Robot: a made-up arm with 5 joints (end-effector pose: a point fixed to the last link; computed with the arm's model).
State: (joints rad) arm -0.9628 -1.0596 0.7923 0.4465 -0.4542
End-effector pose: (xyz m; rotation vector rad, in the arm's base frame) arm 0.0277 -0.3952 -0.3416 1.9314 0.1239 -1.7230
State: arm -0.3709 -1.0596 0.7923 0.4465 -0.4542
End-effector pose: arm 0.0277 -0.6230 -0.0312 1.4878 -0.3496 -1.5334
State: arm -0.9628 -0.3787 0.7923 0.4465 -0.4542
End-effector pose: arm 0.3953 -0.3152 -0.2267 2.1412 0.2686 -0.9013
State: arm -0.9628 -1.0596 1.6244 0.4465 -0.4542
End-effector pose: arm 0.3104 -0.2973 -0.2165 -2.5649 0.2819 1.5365
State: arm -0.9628 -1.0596 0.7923 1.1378 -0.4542
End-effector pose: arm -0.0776 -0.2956 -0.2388 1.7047 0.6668 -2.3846
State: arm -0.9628 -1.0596 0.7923 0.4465 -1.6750
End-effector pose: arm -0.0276 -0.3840 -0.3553 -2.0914 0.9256 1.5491
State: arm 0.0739 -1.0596 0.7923 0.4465 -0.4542
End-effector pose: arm 0.0277 -0.6563 0.2581 1.1364 -0.6446 -1.3462
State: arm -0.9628 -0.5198 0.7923 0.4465 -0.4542
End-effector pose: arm 0.3284 -0.3433 -0.2671 2.1157 0.2416 -1.0737
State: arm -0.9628 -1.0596 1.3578 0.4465 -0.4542
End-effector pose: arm 0.2205 -0.3041 -0.2733 2.5225 -0.1515 -1.7226
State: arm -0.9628 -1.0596 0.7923 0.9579 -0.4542
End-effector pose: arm -0.0567 -0.3177 -0.2748 1.7873 0.5176 -2.2189
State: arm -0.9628 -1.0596 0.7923 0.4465 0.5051
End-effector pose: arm 0.0586 -0.3604 -0.3462 1.1984 0.7883 -1.2815
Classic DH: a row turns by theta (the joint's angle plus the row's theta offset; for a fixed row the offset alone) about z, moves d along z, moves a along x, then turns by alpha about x. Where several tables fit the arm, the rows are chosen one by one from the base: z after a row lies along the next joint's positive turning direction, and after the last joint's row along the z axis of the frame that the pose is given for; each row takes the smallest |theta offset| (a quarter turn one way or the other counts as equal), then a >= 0, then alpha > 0; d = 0 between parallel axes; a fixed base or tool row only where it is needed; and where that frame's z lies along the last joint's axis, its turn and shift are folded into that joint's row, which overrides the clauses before.
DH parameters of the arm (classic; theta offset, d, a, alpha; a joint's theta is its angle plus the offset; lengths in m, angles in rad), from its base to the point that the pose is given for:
base (fixed): -1.5708 0.1871 0 1.5708
joint 1: 0 -0.0139 0.0709 -1.5708
joint 2: 0 0.3848 0.1039 -1.5708
joint 3: 0 0.388 0.1525 -1.5708
joint 4: 0 0.1577 0.1907 -1.5708
joint 5: 0 -0.2171 -0.0505 -1.5708
tool (fixed): 1.5708 0.004 0 0

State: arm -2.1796 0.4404 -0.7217 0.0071 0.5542
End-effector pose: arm 0.7515 -0.2415 -0.2482 0.8900 -0.4438 -0.0750
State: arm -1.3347 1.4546 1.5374 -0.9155 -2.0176
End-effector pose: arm 0.0879 -0.1172 0.8497 -0.4430 -0.8871 -1.2623
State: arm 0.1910 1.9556 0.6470 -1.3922 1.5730
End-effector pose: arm -0.2559 0.5144 0.3275 0.7639 -1.5112 2.2204
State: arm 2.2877 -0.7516 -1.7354 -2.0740 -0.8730
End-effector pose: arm 0.1618 0.5698 0.3995 -1.1169 1.0297 -1.9999
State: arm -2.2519 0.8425 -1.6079 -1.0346 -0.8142
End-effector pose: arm 0.6013 -0.5006 0.1119 0.8421 -0.6968 1.0270
